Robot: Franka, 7 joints.
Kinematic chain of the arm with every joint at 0, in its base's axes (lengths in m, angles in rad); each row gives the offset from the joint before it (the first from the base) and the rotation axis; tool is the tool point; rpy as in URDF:
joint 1: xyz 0 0 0.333 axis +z
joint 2: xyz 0 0 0 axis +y
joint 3: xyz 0 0 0.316 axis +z
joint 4: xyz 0.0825 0 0 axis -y
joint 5: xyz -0.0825 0 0.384 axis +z
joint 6: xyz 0 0 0 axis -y
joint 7: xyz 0.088 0 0 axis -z
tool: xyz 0 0 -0.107 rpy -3.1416 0 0
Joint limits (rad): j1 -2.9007..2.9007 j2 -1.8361..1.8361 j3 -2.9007..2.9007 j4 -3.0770..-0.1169 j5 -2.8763..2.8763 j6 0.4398..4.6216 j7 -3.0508..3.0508
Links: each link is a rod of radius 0.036 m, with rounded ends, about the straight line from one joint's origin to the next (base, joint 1, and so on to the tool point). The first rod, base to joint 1, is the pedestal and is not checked.
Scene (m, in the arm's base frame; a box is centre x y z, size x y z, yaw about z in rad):
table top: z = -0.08
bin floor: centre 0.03 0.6 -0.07 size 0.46 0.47 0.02 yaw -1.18
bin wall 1: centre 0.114 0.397 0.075 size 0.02 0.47 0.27 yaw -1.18
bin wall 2: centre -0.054 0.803 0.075 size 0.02 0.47 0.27 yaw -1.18
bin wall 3: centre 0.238 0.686 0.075 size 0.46 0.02 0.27 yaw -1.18
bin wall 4: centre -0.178 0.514 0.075 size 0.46 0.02 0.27 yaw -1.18
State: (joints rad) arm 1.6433 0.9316 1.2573 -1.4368 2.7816 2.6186 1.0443
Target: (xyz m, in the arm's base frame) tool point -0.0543 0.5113 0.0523
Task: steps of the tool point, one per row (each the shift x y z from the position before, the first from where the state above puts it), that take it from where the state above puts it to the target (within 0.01 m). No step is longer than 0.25 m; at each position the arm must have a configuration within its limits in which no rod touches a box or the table.
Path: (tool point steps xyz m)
1: 0.1328 0.0622 -0.0512
2: 0.1913 0.0441 -0.0302
3: 0.2133 -0.0245 0.0056
4: 0.0110 0.0230 -0.1006
5: 0.0004 0.0006 -0.1083
6: -0.0114 -0.0236 -0.1099

